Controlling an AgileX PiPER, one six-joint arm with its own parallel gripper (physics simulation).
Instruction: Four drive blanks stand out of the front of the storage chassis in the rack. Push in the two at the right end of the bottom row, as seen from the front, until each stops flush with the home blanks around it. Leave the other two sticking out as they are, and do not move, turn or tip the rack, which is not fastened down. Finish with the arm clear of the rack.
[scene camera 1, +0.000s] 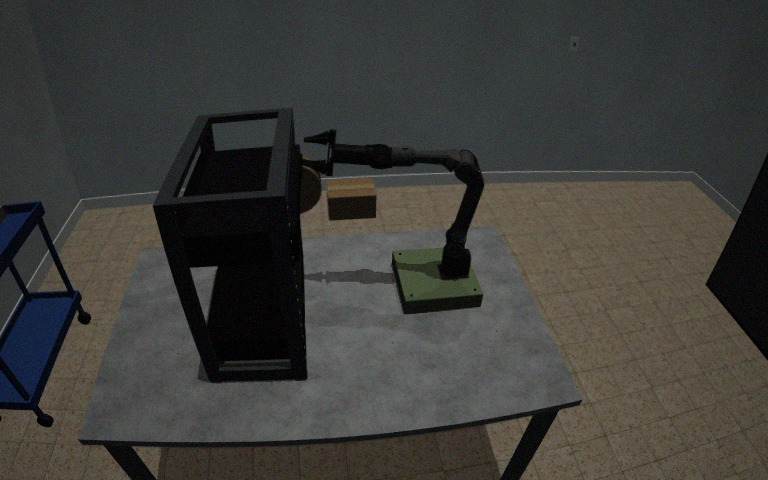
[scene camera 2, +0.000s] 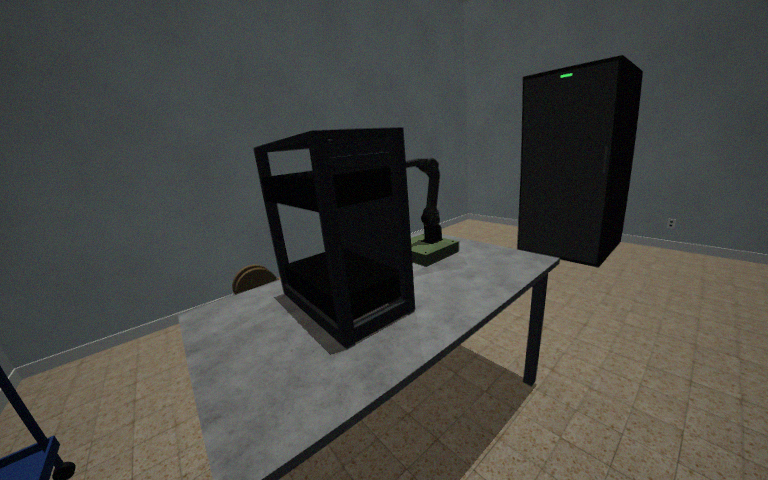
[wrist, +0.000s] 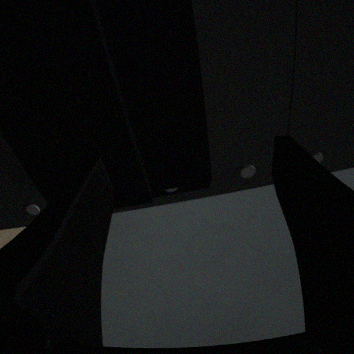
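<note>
The black rack (scene camera 1: 281, 152) (scene camera 2: 334, 254) stands upright on the table. The dark storage chassis (scene camera 1: 235, 169) (scene camera 2: 291, 190) is in its upper part. My gripper (scene camera 1: 305, 150) (wrist: 188, 164) is open with nothing between the fingers. It is level with the upper part of the rack's front, and its fingertips point at it from close by. Whether a finger touches is too dark to tell. In the wrist view, dark panels (wrist: 245, 85) with narrow seams and small round pale spots fill the upper part. I cannot tell which drive blanks these are, or how far any stands out.
The arm stands on a green base plate (scene camera 1: 436, 291) (scene camera 2: 436, 254) on the grey table (scene camera 1: 362, 396) (scene camera 2: 271, 390). A brown box (scene camera 1: 351, 203) and a round brown object (scene camera 1: 308, 189) (scene camera 2: 254, 279) are beyond it. A blue cart (scene camera 1: 56, 295) and a tall black cabinet (scene camera 2: 566, 164) stand away from the table.
</note>
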